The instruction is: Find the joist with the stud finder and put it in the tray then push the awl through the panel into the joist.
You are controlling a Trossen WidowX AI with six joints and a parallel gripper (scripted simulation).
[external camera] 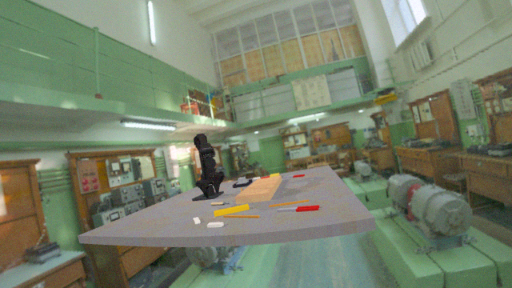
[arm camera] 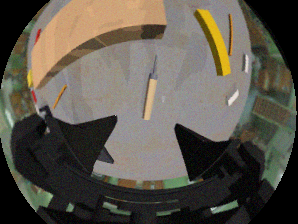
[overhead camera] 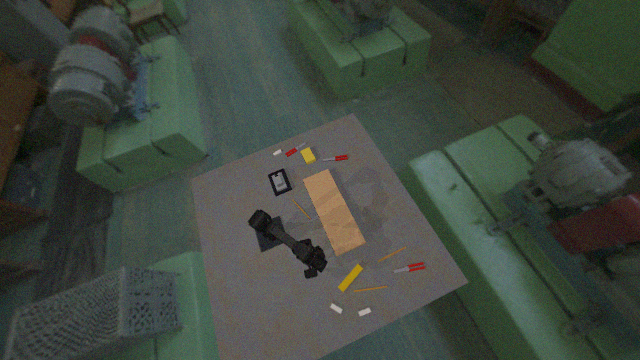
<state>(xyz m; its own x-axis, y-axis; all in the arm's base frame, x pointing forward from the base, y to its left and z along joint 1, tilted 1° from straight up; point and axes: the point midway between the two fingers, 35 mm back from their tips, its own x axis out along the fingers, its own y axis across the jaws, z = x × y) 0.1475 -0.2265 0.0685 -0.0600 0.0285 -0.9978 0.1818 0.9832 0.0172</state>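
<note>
The awl lies 5 cm below my gripper tip, 5 cm ahead of it and 1 cm to the right of it. The rest, counted from my gripper tip: yellow bar: 17 cm ahead, 16 cm to the right, 5 cm below; stud finder: 57 cm to the left, 1 cm below, 1 cm behind; dark tray: 55 cm to the left, 4 cm below, 1 cm behind.
</note>
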